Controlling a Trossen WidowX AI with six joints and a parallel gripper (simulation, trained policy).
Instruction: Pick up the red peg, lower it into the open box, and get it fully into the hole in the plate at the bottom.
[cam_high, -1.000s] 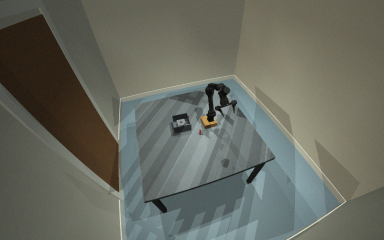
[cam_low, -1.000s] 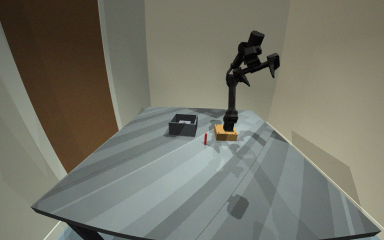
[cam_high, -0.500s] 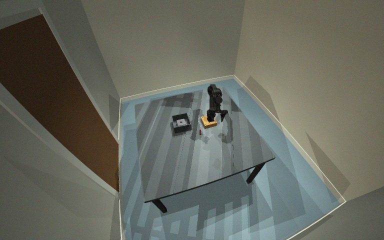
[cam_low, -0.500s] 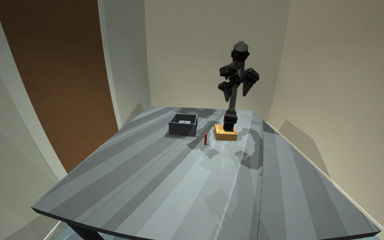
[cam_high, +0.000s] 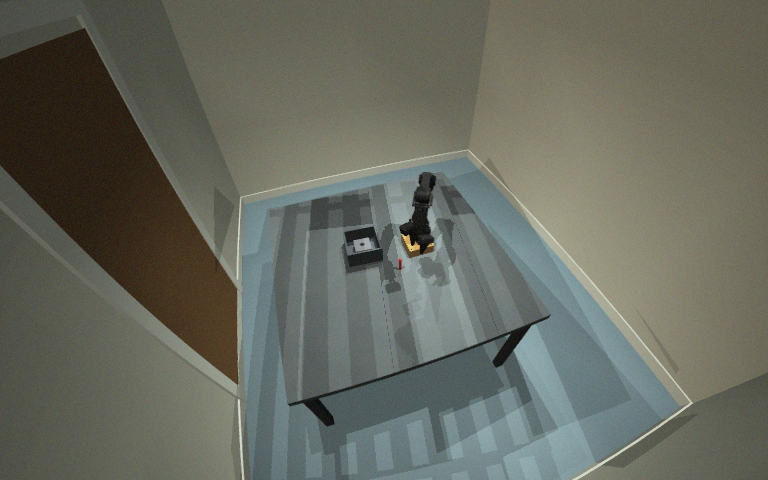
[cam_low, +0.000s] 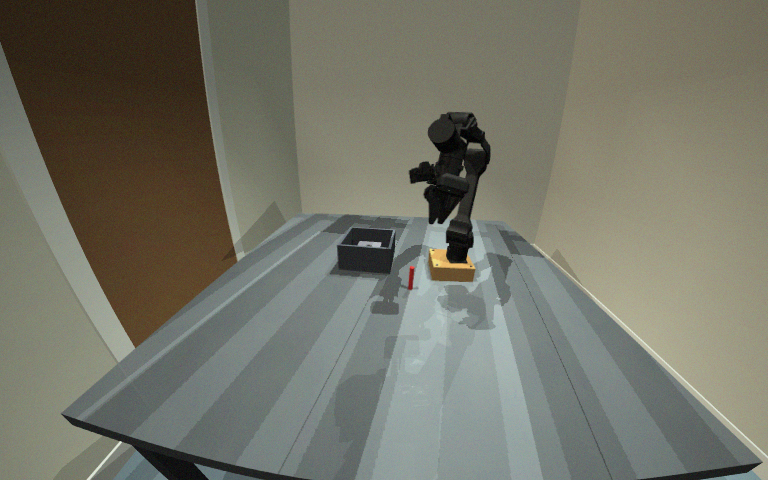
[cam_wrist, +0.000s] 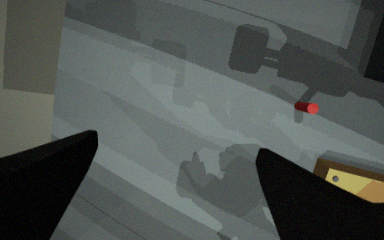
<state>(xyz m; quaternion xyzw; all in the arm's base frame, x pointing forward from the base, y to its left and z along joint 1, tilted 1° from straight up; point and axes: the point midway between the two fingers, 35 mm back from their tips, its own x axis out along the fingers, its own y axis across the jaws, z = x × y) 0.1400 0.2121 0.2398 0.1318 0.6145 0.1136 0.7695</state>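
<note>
My gripper tip is now 22 cm above the red peg, 12 cm to the left of it and 3 cm short of it. The rest, counted from my gripper tip: dark grey box: 31 cm to the right, 24 cm below, 18 cm ahead; then plate: 31 cm to the right, 22 cm below, 18 cm ahead.
</note>
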